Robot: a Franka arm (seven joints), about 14 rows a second.
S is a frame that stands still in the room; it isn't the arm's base.
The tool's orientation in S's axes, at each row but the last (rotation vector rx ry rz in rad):
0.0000 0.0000 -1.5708
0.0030 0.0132 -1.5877
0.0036 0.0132 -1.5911
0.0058 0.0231 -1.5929
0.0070 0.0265 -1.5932
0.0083 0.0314 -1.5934
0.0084 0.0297 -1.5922
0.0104 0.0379 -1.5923
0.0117 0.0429 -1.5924
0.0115 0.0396 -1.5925
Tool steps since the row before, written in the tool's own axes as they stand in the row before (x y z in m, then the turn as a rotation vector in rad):
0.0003 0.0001 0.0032 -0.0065 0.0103 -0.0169
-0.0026 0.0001 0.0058 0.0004 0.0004 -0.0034
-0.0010 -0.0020 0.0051 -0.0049 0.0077 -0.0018
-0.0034 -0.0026 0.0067 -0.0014 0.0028 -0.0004
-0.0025 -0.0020 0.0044 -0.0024 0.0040 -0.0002
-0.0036 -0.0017 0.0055 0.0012 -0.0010 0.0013
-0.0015 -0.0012 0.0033 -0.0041 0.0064 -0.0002
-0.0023 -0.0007 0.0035 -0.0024 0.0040 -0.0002
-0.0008 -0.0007 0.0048 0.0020 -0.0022 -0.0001
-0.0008 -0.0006 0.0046 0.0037 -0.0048 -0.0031
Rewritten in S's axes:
0.0001 -0.0003 0.0032 0.0103 0.0065 -0.0169
0.0002 0.0025 0.0058 0.0004 -0.0004 -0.0034
-0.0019 0.0010 0.0051 0.0078 0.0048 -0.0018
-0.0025 0.0033 0.0068 0.0028 0.0013 -0.0004
-0.0019 0.0024 0.0045 0.0041 0.0023 -0.0002
-0.0015 0.0035 0.0056 -0.0010 -0.0012 0.0013
-0.0011 0.0014 0.0034 0.0065 0.0040 -0.0002
-0.0006 0.0022 0.0036 0.0040 0.0023 -0.0002
-0.0006 0.0006 0.0048 -0.0022 -0.0019 -0.0001
-0.0005 0.0007 0.0046 -0.0049 -0.0035 -0.0031

